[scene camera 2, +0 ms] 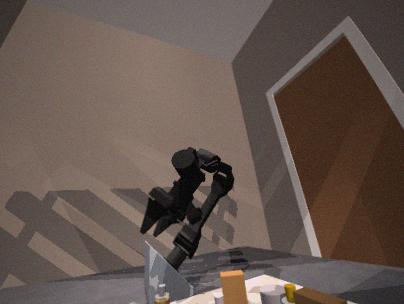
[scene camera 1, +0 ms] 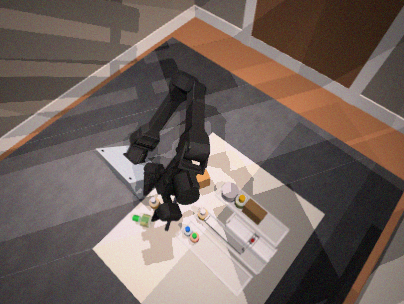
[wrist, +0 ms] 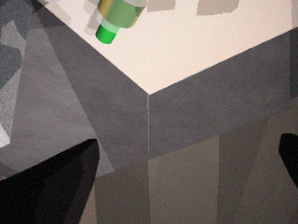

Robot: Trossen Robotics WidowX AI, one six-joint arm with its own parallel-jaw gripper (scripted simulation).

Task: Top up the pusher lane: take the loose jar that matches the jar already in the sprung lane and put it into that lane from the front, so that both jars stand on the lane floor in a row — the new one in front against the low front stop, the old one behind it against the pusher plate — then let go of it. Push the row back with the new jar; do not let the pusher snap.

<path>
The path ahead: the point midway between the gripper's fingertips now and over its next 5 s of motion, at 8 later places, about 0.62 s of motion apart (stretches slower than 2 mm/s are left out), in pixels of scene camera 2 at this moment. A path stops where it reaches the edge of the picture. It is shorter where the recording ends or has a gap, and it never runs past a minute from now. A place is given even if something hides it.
The gripper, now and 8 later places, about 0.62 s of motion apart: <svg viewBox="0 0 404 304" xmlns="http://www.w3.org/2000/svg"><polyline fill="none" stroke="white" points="148,234 159,267 161,286 161,298 162,296 164,258 183,270 208,286 211,297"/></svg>
</path>
